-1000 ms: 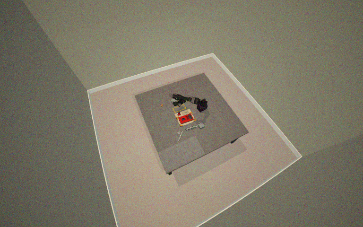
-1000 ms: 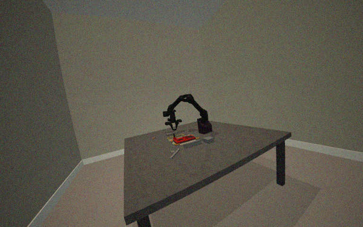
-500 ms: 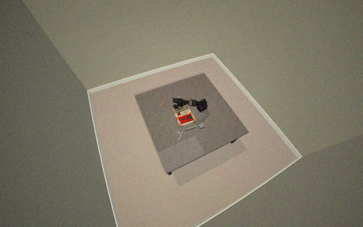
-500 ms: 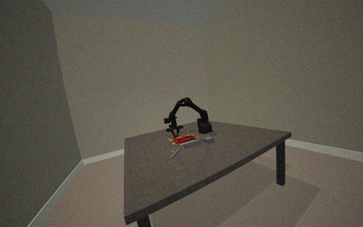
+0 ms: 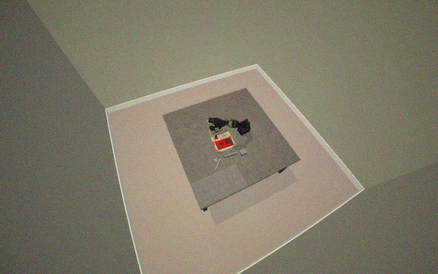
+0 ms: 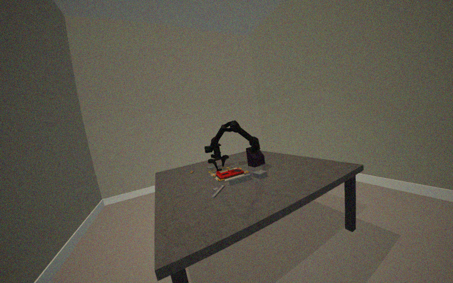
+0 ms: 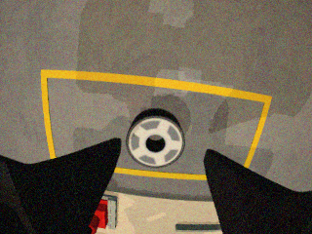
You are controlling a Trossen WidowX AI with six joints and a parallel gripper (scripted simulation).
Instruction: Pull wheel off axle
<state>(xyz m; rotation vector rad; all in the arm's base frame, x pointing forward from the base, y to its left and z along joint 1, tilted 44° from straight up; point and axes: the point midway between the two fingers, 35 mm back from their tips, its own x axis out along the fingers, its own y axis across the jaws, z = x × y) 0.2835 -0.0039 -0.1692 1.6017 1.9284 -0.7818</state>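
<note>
The wheel lies 1 cm below my gripper tip and 1 cm ahead of it. Round my gripper tip: base plate: 19 cm to the left, 1 cm below; then grey block: 39 cm to the left, 16 cm behind; then small orange piece: 23 cm ahead, 15 cm to the right, 2 cm below.
</note>
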